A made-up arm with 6 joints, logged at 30 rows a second.
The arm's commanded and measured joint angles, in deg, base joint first. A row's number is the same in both.
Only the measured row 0 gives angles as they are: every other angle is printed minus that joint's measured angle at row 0.
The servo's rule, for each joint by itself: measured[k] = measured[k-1] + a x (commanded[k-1-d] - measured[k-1]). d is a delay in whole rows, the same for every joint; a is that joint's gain. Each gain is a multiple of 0.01, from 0.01 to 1. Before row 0 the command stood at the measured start. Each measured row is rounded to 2 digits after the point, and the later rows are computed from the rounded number. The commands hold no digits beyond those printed.
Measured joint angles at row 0: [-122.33, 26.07, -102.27, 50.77, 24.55, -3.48]
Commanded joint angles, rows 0 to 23: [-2.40, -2.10, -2.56, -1.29, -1.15, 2.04]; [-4.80, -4.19, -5.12, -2.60, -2.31, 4.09]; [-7.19, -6.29, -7.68, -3.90, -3.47, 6.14]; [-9.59, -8.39, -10.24, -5.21, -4.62, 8.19]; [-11.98, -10.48, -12.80, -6.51, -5.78, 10.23]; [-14.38, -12.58, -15.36, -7.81, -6.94, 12.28]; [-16.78, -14.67, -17.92, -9.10, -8.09, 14.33]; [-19.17, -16.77, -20.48, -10.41, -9.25, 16.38]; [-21.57, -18.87, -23.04, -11.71, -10.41, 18.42]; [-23.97, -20.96, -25.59, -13.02, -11.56, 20.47]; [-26.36, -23.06, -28.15, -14.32, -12.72, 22.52]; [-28.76, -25.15, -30.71, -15.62, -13.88, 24.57]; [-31.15, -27.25, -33.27, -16.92, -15.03, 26.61]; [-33.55, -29.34, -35.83, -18.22, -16.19, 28.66]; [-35.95, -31.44, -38.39, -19.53, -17.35, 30.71]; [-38.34, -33.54, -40.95, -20.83, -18.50, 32.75]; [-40.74, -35.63, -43.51, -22.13, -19.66, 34.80]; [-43.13, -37.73, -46.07, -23.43, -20.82, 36.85]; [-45.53, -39.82, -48.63, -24.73, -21.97, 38.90]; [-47.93, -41.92, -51.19, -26.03, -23.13, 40.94]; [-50.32, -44.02, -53.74, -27.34, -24.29, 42.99]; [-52.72, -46.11, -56.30, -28.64, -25.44, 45.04]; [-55.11, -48.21, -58.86, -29.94, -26.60, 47.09]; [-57.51, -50.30, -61.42, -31.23, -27.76, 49.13]
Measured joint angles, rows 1 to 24: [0.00, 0.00, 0.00, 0.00, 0.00, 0.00]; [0.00, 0.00, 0.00, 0.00, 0.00, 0.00]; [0.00, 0.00, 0.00, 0.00, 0.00, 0.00]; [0.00, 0.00, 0.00, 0.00, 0.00, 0.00]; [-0.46, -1.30, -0.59, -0.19, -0.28, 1.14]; [-1.28, -3.09, -1.63, -0.55, -0.77, 2.79]; [-2.40, -5.07, -3.02, -1.05, -1.42, 4.67]; [-3.77, -7.13, -4.68, -1.67, -2.19, 6.64]; [-5.33, -9.21, -6.55, -2.40, -3.05, 8.65]; [-7.05, -11.30, -8.58, -3.21, -3.98, 10.68]; [-8.90, -13.39, -10.73, -4.09, -4.97, 12.72]; [-10.85, -15.49, -12.97, -5.04, -6.00, 14.77]; [-12.89, -17.59, -15.29, -6.04, -7.06, 16.81]; [-15.00, -19.68, -17.66, -7.09, -8.14, 18.86]; [-17.16, -21.78, -20.07, -8.17, -9.24, 20.91]; [-19.36, -23.87, -22.52, -9.29, -10.35, 22.96]; [-21.60, -25.97, -24.99, -10.43, -11.47, 25.00]; [-23.87, -28.06, -27.48, -11.60, -12.60, 27.05]; [-26.17, -30.16, -29.99, -12.79, -13.74, 29.10]; [-28.48, -32.26, -32.51, -14.00, -14.88, 31.14]; [-30.81, -34.35, -35.04, -15.22, -16.03, 33.19]; [-33.15, -36.45, -37.58, -16.45, -17.18, 35.24]; [-35.50, -38.54, -40.12, -17.69, -18.33, 37.29]; [-37.86, -40.64, -42.67, -18.94, -19.48, 39.33]
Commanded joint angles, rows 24 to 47: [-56.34, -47.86, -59.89, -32.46, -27.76, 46.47]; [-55.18, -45.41, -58.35, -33.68, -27.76, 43.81]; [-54.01, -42.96, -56.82, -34.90, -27.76, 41.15]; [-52.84, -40.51, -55.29, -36.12, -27.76, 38.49]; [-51.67, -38.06, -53.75, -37.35, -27.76, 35.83]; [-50.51, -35.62, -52.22, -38.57, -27.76, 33.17]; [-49.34, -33.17, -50.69, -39.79, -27.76, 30.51]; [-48.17, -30.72, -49.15, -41.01, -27.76, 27.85]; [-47.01, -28.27, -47.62, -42.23, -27.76, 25.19]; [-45.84, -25.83, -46.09, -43.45, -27.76, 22.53]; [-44.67, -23.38, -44.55, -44.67, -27.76, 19.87]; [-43.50, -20.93, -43.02, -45.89, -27.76, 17.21]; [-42.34, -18.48, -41.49, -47.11, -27.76, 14.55]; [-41.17, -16.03, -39.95, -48.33, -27.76, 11.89]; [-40.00, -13.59, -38.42, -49.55, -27.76, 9.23]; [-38.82, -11.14, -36.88, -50.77, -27.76, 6.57]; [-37.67, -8.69, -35.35, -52.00, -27.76, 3.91]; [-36.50, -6.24, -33.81, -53.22, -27.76, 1.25]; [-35.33, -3.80, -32.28, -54.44, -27.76, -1.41]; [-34.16, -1.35, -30.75, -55.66, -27.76, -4.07]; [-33.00, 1.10, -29.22, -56.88, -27.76, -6.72]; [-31.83, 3.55, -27.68, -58.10, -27.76, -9.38]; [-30.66, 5.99, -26.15, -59.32, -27.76, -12.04]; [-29.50, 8.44, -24.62, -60.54, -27.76, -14.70]
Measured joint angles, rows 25 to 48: [-40.23, -42.74, -45.22, -20.20, -20.63, 41.38]; [-42.60, -44.83, -47.77, -21.47, -21.78, 43.43]; [-44.98, -46.93, -50.32, -22.74, -22.94, 45.48]; [-47.36, -49.02, -52.87, -24.01, -24.10, 47.52]; [-49.07, -48.30, -54.48, -25.28, -24.98, 46.93]; [-50.23, -46.51, -55.37, -26.54, -25.65, 45.18]; [-50.95, -44.31, -55.70, -27.79, -26.16, 42.92]; [-51.31, -41.95, -55.61, -29.04, -26.54, 40.44]; [-51.38, -39.54, -55.18, -30.29, -26.83, 37.86]; [-51.21, -37.11, -54.50, -31.53, -27.05, 35.23]; [-50.85, -34.67, -53.62, -32.77, -27.22, 32.59]; [-50.34, -32.22, -52.59, -34.01, -27.35, 29.94]; [-49.71, -29.77, -51.45, -35.24, -27.45, 27.28]; [-48.97, -27.33, -50.22, -36.47, -27.52, 24.62]; [-48.15, -24.88, -48.92, -37.70, -27.58, 21.96]; [-47.27, -22.43, -47.56, -38.93, -27.62, 19.30]; [-46.33, -19.98, -46.16, -40.16, -27.65, 16.64]; [-45.35, -17.53, -44.73, -41.39, -27.68, 13.98]; [-44.33, -15.09, -43.28, -42.61, -27.70, 11.32]; [-43.28, -12.64, -41.81, -43.83, -27.71, 8.66]; [-42.21, -10.19, -40.32, -45.06, -27.72, 6.00]; [-41.13, -7.74, -38.82, -46.28, -27.73, 3.34]; [-40.03, -5.30, -37.32, -47.50, -27.74, 0.68]; [-38.91, -2.85, -35.81, -48.72, -27.74, -1.98]
